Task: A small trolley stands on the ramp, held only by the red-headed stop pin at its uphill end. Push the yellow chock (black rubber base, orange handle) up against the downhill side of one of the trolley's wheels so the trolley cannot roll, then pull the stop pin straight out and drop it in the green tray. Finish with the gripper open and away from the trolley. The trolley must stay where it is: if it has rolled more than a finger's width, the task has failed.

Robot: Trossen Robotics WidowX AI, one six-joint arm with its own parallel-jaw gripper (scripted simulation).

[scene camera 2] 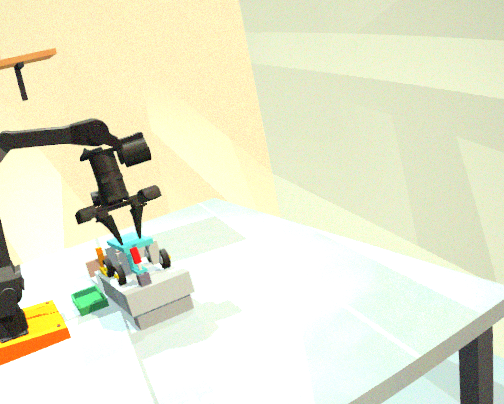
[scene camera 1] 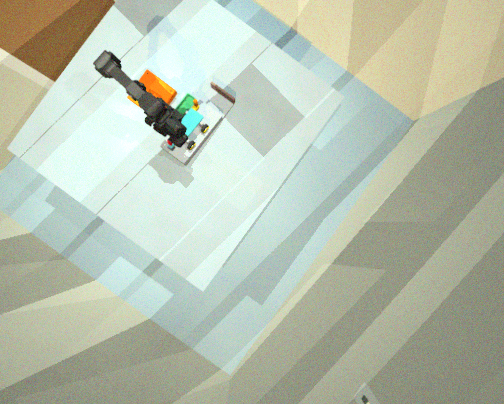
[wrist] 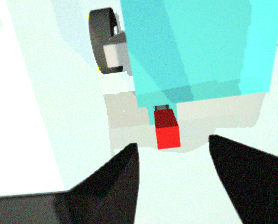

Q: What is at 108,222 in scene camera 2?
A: My gripper.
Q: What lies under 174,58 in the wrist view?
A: A cyan trolley.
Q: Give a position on a grey ramp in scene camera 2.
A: At 172,283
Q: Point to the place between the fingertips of my gripper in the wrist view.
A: At 172,146
